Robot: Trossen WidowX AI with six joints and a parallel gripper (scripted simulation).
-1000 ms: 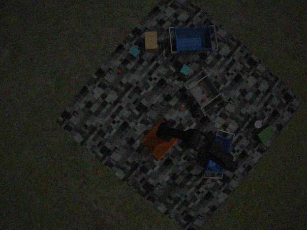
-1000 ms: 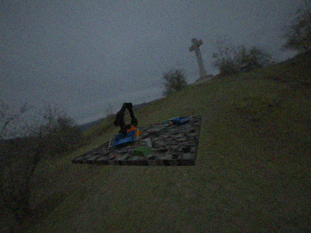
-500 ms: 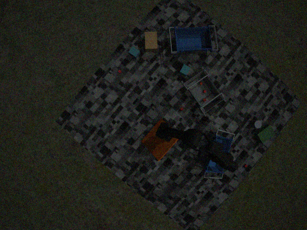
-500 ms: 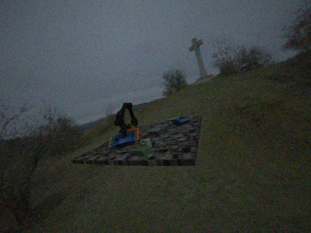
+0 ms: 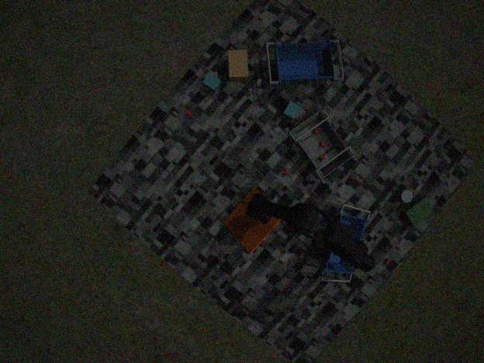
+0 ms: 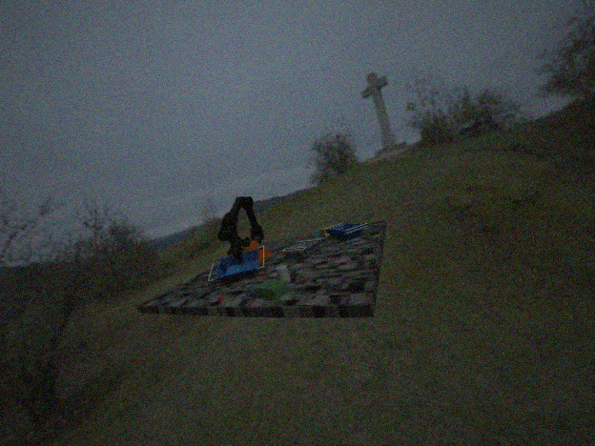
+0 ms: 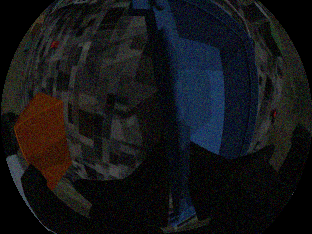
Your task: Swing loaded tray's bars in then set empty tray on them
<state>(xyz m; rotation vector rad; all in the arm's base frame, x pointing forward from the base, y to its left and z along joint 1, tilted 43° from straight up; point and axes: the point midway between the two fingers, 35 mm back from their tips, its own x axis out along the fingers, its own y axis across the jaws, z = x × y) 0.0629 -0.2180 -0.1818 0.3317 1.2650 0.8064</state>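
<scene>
Right now my gripper tip is 30 mm short of the blue tray and 70 mm to the left of it. From my gripper tip the other things lie so: tan block: 380 mm ahead, 730 mm to the left, 50 mm below; then white disc: 350 mm ahead, 180 mm to the right, 50 mm below; then green block: 340 mm ahead, 290 mm to the right, 60 mm below.
</scene>
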